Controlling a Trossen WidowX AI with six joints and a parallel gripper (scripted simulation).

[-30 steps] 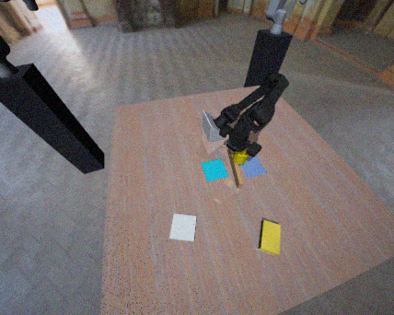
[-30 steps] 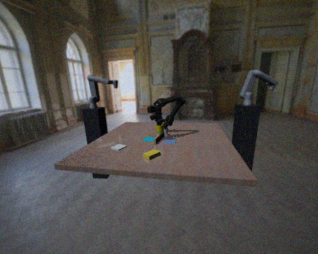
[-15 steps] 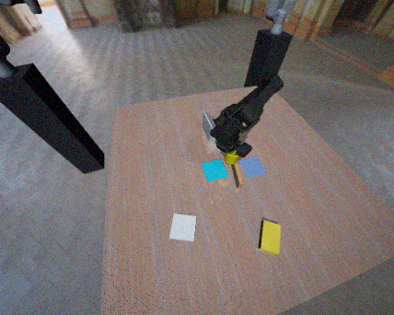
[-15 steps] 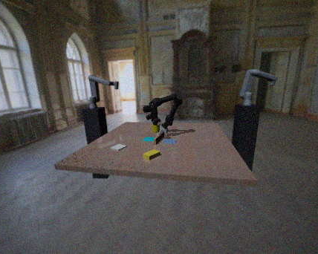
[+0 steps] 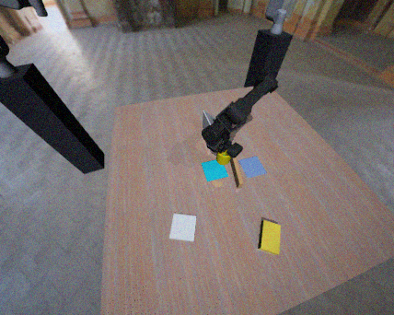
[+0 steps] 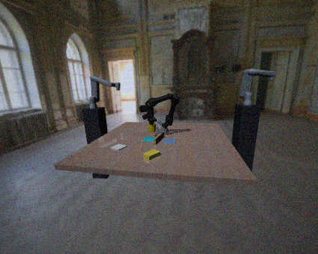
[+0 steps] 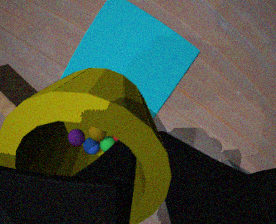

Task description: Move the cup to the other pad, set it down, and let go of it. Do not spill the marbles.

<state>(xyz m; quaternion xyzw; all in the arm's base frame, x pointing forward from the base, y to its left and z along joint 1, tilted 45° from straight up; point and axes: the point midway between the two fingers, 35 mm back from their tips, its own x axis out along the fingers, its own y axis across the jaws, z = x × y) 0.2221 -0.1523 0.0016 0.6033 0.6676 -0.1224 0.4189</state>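
My gripper tip is now 130 mm above the cyan pad, 20 mm to the left of it and 20 mm short of it. The rest, counted from my gripper tip: yellow cup 20 mm ahead, 10 mm to the left; low wooden bar 100 mm below, 80 mm to the left, 50 mm ahead; white pad 260 mm to the right, 230 mm ahead, 110 mm below.
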